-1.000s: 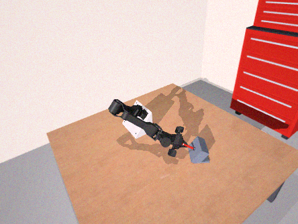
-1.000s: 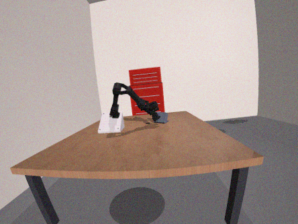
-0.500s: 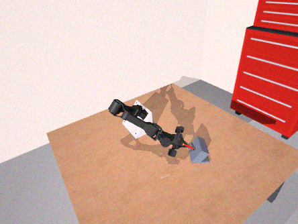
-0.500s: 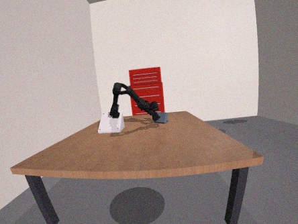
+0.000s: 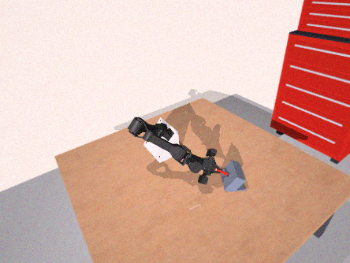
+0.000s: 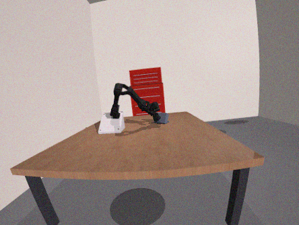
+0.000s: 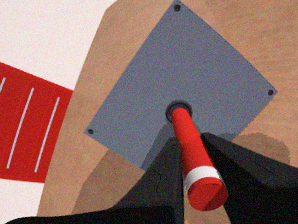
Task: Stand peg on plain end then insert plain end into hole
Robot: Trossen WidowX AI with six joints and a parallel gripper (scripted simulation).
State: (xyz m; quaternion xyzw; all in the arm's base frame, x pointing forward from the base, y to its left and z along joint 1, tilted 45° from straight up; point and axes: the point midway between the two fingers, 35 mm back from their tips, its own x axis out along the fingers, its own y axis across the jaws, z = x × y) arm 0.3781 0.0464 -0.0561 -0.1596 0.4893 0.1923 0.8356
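The grey sloped panel is 30 mm ahead of my gripper tip, 60 mm to the left of it and 40 mm below it. The rest, counted from my gripper tip: peg 10 mm behind, 10 mm to the right, 10 mm above.
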